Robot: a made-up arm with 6 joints.
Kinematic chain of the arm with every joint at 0, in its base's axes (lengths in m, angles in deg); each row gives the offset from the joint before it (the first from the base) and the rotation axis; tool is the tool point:
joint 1: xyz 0 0 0.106 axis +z
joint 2: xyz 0 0.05 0 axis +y
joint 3: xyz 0 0 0.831 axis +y
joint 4: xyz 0 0 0.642 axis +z
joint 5: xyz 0 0 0 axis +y
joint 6: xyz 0 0 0.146 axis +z
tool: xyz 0 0 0
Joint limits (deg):
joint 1: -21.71..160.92
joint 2: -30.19..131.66
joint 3: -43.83..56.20
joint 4: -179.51..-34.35
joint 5: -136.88..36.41
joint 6: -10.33..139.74
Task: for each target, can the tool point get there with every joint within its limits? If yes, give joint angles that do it. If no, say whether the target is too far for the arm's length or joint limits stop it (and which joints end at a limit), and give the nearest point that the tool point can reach.
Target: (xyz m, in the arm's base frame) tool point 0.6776 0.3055 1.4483
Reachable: yes | joints 15.80 14.16 24.83 -141.94 -41.30 86.53
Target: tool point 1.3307 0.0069 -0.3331
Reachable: yes | joints -6.78 101.95 10.10 -116.55 -119.24 40.29
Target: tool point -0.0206 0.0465 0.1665
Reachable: no: joint limits stop it (at a limit: joint 3, joint 4, joint 5) | nearest point -0.3025 0.6828 0.9944 | short by 1.082 m
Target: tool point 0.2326 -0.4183 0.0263
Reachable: no: joint limits stop it (at a limit: joint 1, joint 3, joint 4, joint 5) | nearest point 1.0720 -0.3721 -0.1376 | short by 0.857 m
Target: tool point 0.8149 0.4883 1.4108
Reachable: yes | joints 28.81 31.88 8.99 -112.30 6.30 35.38
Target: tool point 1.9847 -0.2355 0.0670
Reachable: no: too far | nearest point 1.6083 -0.1908 0.0744 | short by 0.379 m
